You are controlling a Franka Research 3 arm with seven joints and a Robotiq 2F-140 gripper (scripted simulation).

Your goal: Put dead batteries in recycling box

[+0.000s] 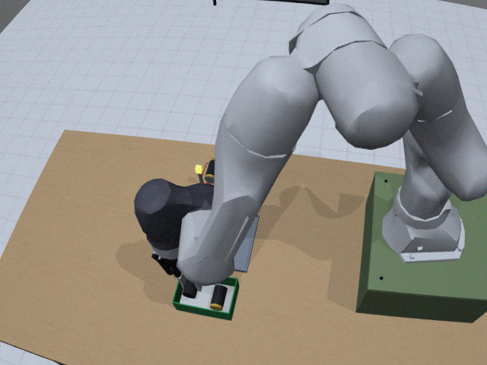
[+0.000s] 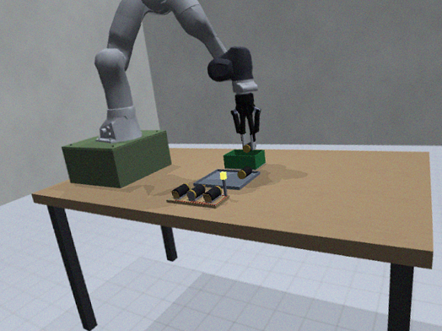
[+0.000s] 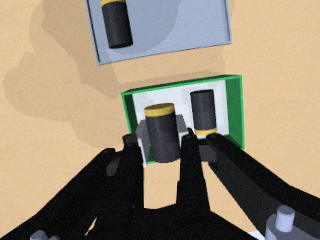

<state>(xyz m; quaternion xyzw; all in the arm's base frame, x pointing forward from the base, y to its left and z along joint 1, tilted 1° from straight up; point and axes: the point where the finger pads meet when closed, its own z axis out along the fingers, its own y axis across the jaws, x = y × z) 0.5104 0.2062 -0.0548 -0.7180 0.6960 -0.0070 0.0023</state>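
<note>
My hand is 90 mm above the green recycling box and 30 mm past it. The rest, counted from my hand: bulb 350 mm to the right, 90 mm ahead, 30 mm below; then grey bulb post 350 mm to the right, 90 mm ahead, 70 mm below; then tray 180 mm to the right, 100 mm below, 10 mm behind.
</note>
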